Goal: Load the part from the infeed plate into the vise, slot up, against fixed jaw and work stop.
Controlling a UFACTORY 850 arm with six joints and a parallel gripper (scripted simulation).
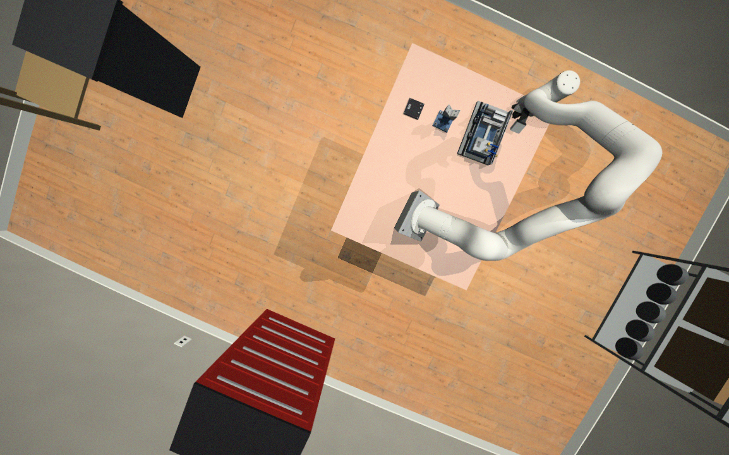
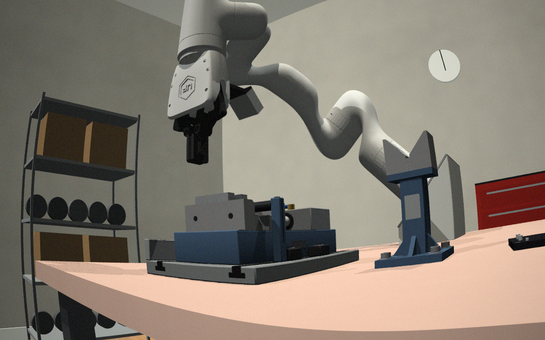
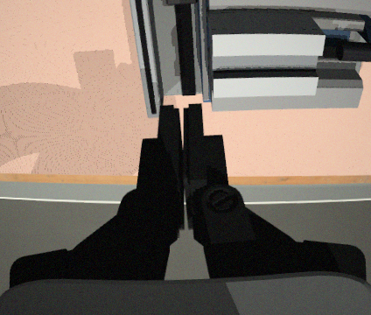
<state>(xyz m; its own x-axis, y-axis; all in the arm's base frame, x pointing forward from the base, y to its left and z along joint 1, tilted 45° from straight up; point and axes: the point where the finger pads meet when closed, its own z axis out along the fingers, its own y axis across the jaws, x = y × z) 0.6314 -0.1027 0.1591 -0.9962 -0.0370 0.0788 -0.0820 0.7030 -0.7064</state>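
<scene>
The part lies 5 cm to the left of my hand and 8 cm below it. Round my hand: cylinder rod (9 cm behind, 6 cm to the left, 11 cm below); then moving jaw (4 cm behind, 6 cm to the left, 11 cm below); then work stop rod (1 cm behind, 11 cm to the left, 9 cm below).
</scene>
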